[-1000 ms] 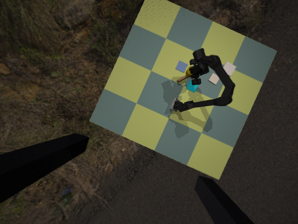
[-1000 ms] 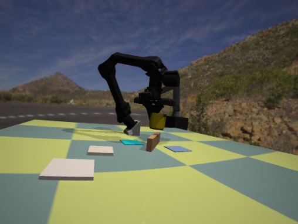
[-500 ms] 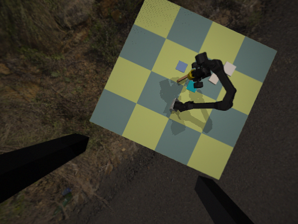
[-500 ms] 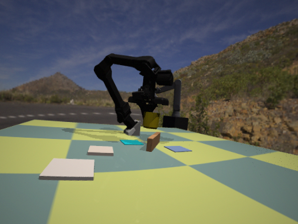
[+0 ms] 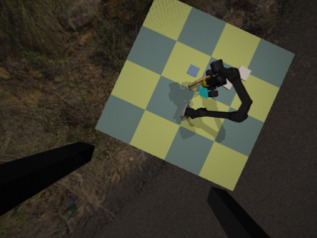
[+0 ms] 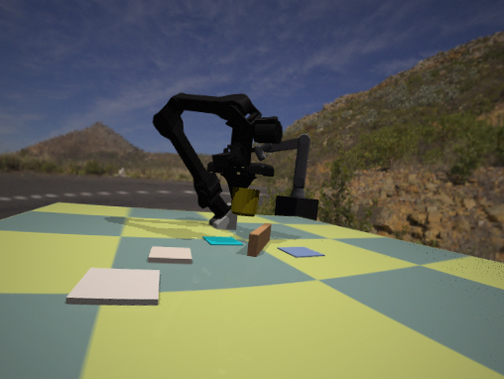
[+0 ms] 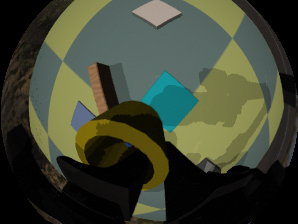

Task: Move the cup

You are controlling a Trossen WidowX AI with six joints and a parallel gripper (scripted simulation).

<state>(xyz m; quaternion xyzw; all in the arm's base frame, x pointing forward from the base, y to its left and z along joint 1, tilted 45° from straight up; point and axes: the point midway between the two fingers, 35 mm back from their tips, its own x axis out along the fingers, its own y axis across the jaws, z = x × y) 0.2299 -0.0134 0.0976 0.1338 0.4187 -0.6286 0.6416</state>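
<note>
My gripper tip is 12 cm above the teal pad, 3 cm to the left of it and 1 cm past it. Also, from my gripper tip: brown wooden bar 9 cm below, 7 cm ahead, 5 cm to the left; blue-grey pad 14 cm ahead, 12 cm to the left, 12 cm below; yellow cup 2 cm ahead, 1 cm to the left.
</note>
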